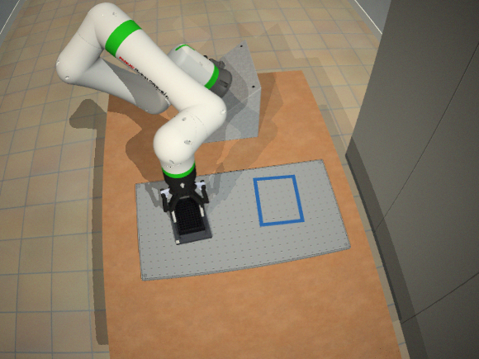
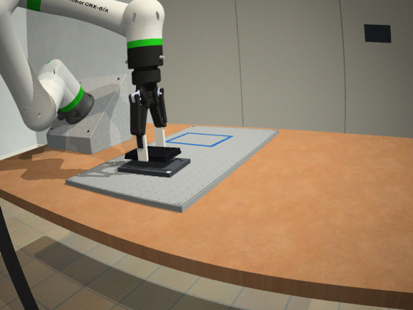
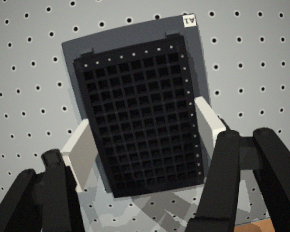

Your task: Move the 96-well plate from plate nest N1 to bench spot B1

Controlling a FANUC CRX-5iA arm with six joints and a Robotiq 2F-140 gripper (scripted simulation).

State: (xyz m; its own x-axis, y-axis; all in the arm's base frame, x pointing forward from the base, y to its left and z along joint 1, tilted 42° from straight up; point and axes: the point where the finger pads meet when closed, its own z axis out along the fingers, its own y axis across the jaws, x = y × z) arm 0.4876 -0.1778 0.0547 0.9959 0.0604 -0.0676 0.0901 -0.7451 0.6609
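The dark plate nest N1 is 50 mm below my hand. Round my hand: black 96-well plate (20 mm below).
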